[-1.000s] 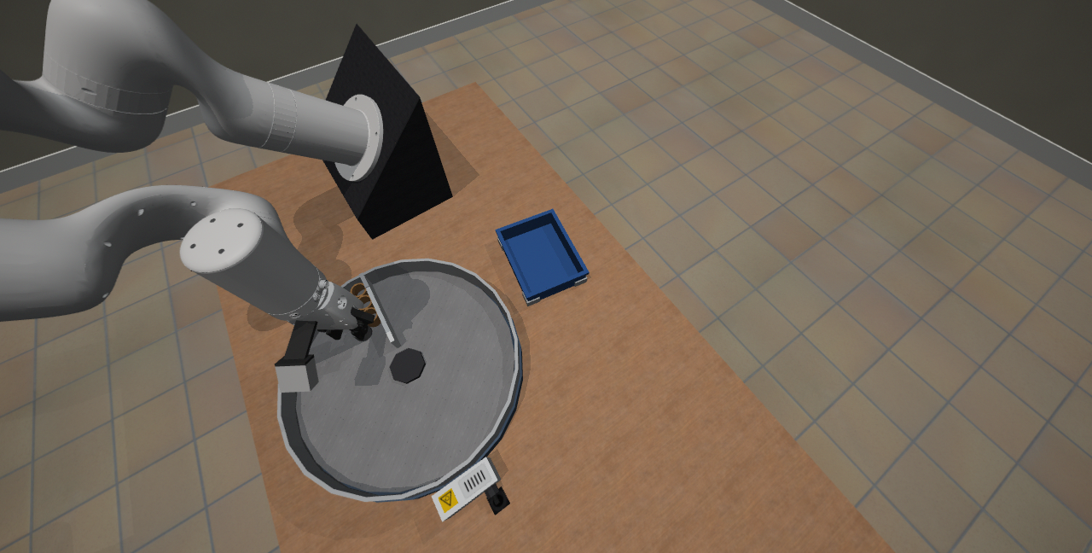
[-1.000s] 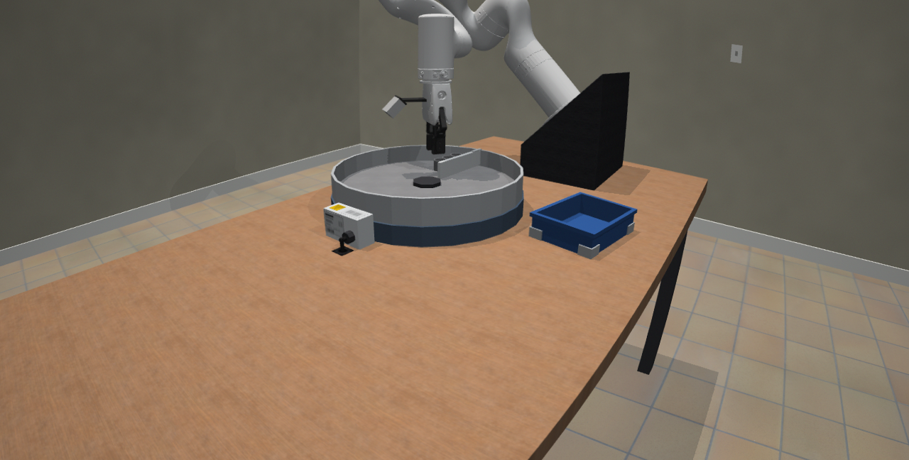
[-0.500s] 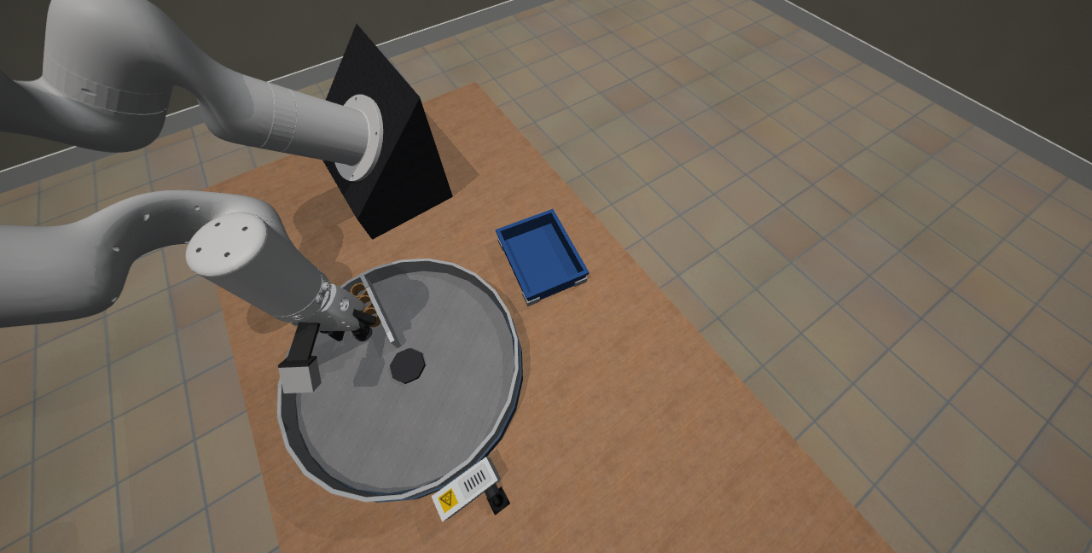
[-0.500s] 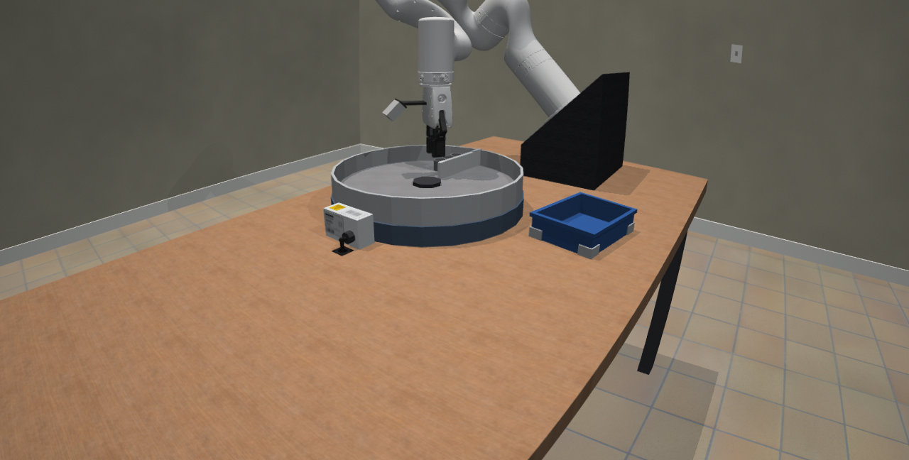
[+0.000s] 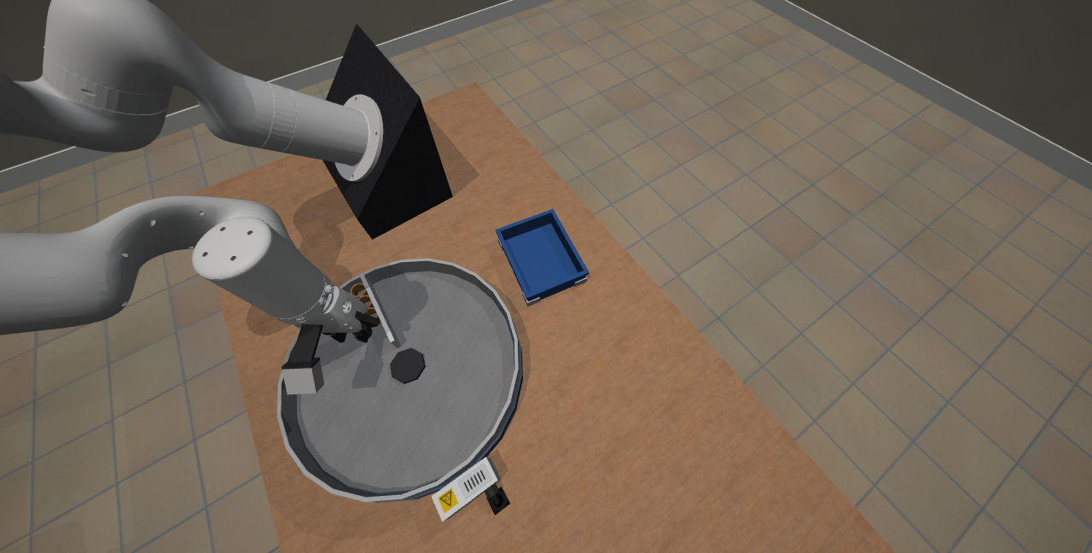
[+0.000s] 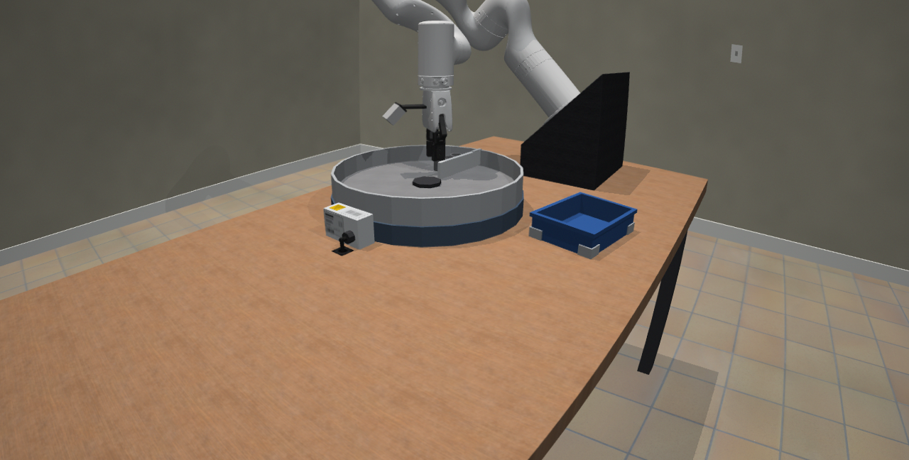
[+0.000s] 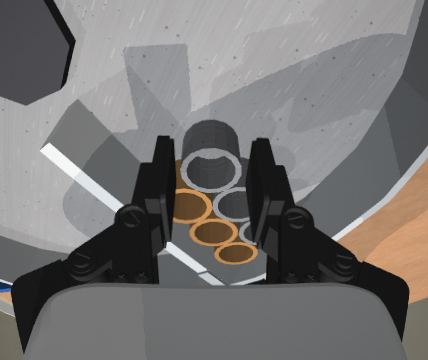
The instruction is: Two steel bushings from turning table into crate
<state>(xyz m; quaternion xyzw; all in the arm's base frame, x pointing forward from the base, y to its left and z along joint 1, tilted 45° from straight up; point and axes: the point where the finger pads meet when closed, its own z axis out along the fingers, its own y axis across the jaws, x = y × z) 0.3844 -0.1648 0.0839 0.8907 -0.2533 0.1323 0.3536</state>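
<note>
My hand is 2 cm short of the blue crate, 40 cm to the right of it and 8 cm above it. From my hand the other things lie so: grey turning table: 10 cm ahead, 6 cm to the left, 5 cm below.
</note>
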